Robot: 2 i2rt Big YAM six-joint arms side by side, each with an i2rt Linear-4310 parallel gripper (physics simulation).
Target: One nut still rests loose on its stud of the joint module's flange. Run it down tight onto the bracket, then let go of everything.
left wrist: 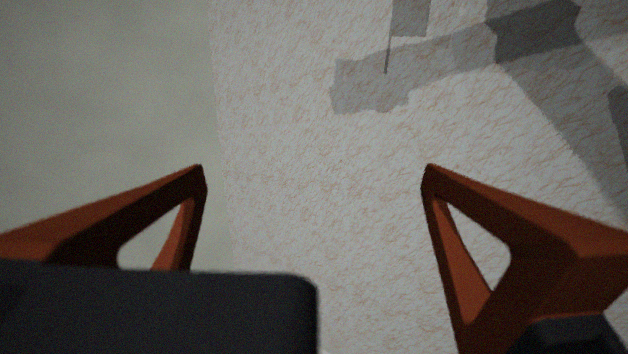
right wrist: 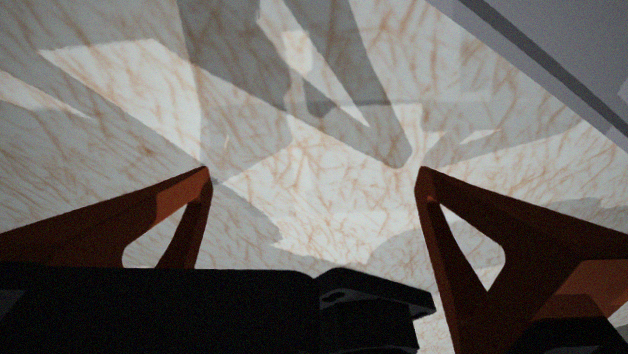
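My left gripper is open and empty, its two orange fingers wide apart above the pale veined table top. My right gripper is also open and empty, its orange fingers wide apart above the same kind of surface. The nut, the stud, the joint module's flange and the bracket do not show in the left wrist view or the right wrist view.
The veined table top carries several grey shadows. Its edge runs down the left wrist view, with a plain greenish-grey surface beyond. A flat grey slab lies at the upper right of the right wrist view.
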